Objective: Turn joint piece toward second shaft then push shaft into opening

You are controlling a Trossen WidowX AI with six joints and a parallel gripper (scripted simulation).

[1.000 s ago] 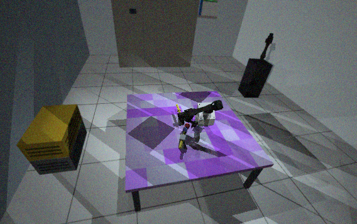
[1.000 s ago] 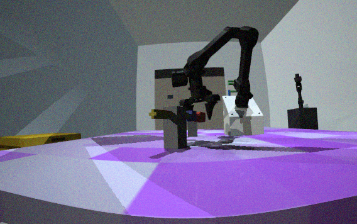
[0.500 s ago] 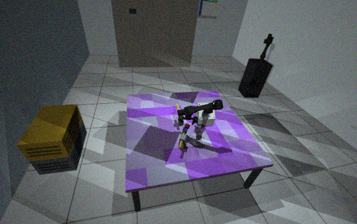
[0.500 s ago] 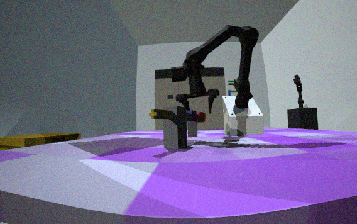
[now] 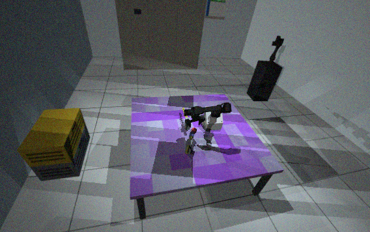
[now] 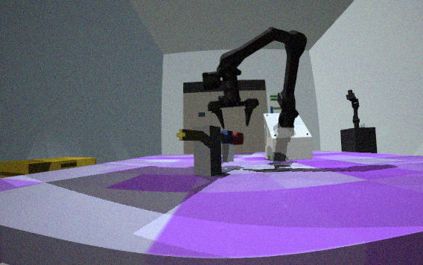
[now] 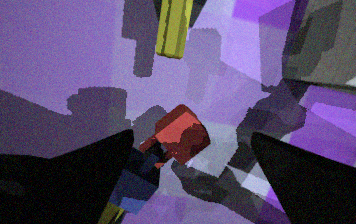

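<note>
Now: the red joint piece 2 cm to the left of my gripper tip and 4 cm below it.
</note>
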